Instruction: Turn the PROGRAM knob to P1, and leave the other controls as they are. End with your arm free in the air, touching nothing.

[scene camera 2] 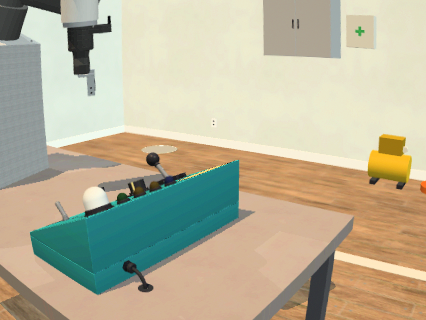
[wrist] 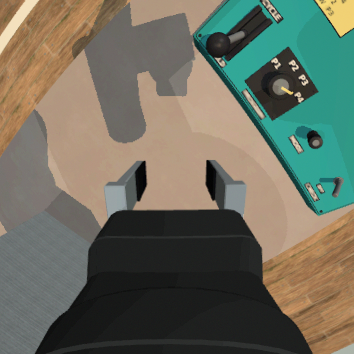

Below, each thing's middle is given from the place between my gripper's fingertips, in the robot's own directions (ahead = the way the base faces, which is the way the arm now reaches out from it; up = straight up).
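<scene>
My hand's sitting 250 mm above the teal console [scene camera 2: 109, 243], and it's 30 mm to the left of the console and still 290 mm short of it.
</scene>
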